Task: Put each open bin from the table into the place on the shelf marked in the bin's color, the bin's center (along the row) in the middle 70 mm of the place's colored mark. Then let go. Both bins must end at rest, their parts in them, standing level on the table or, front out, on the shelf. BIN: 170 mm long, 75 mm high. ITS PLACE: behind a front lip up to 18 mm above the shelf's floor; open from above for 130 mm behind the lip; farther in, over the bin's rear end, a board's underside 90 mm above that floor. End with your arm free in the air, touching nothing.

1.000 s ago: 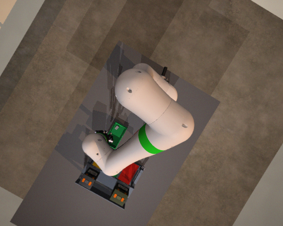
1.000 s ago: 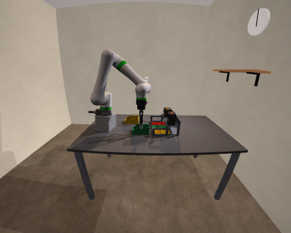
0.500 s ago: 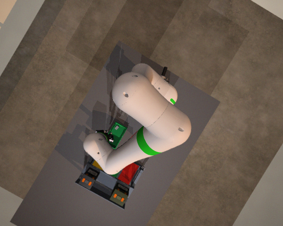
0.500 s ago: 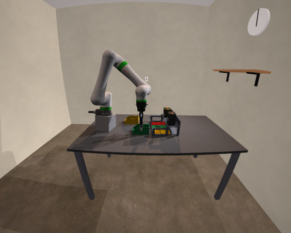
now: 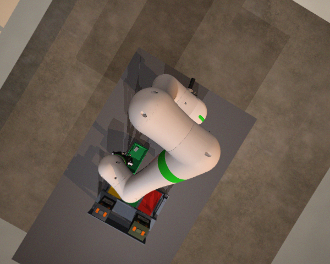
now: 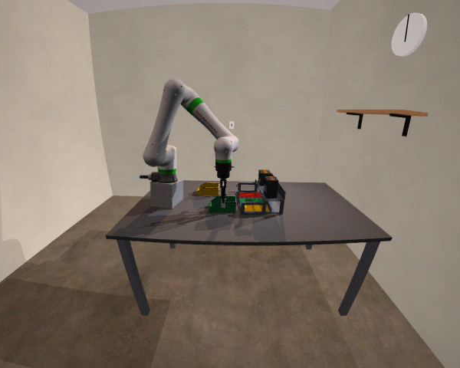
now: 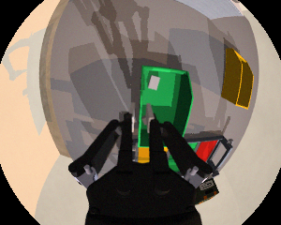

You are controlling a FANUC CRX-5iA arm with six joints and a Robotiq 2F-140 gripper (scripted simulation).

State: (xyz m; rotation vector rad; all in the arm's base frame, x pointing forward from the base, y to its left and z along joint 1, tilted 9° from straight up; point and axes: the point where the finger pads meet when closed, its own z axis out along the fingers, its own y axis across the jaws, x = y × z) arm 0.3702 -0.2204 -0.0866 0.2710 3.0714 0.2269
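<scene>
My gripper is now 50 mm to the right of the green bin and 40 mm above it. Also, from my hand: yellow-marked place (220 mm ahead, 70 mm below, 10 mm to the left); red mark (260 mm ahead, 230 mm to the left, 70 mm below); yellow bin (320 mm to the left, 70 mm behind, 40 mm below).
</scene>
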